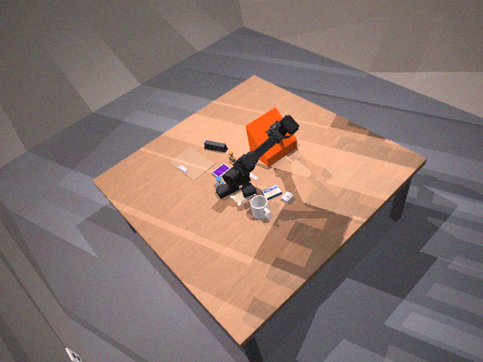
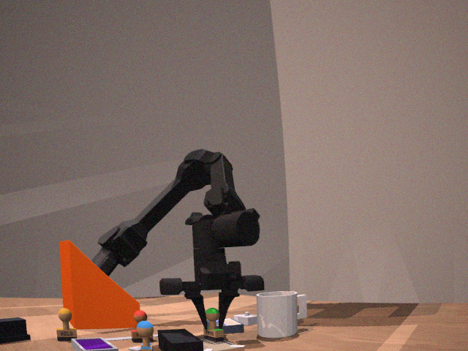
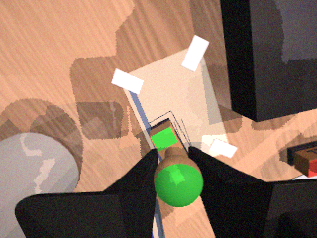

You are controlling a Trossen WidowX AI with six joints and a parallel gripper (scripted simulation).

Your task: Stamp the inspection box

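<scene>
Now: gripper tip right at the green stamp. Round my gripper tip: black box 100 mm to the right, 50 mm ahead, 10 mm below; blue tin 90 mm behind, 80 mm to the left, 10 mm below; white card 30 mm below, 20 mm to the right, 20 mm ahead.
</scene>
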